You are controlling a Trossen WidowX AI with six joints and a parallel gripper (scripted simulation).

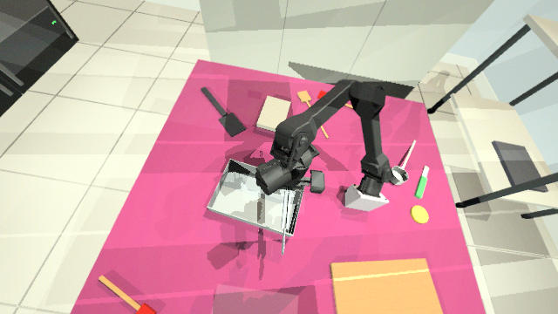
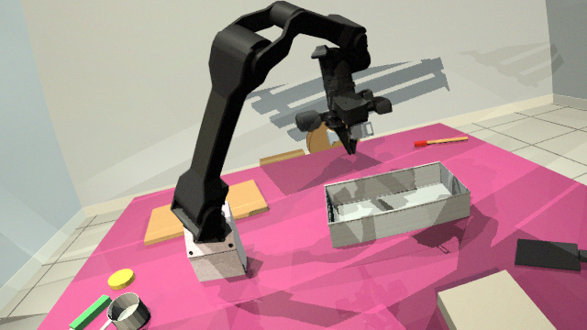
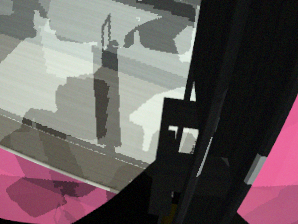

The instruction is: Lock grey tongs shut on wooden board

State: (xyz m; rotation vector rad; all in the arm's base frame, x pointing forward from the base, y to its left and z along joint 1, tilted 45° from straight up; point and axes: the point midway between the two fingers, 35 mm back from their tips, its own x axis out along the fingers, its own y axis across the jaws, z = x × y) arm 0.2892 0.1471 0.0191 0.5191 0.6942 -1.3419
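Right now the wooden board is 42 cm behind my gripper tip, 23 cm to the left of it and 15 cm below it. Also, from my gripper tip: beige block 40 cm to the right, 15 cm below, 13 cm ahead; then grey roasting tin 13 cm below, 8 cm ahead, 1 cm to the left; then black spatula 36 cm ahead, 34 cm to the right, 16 cm below.
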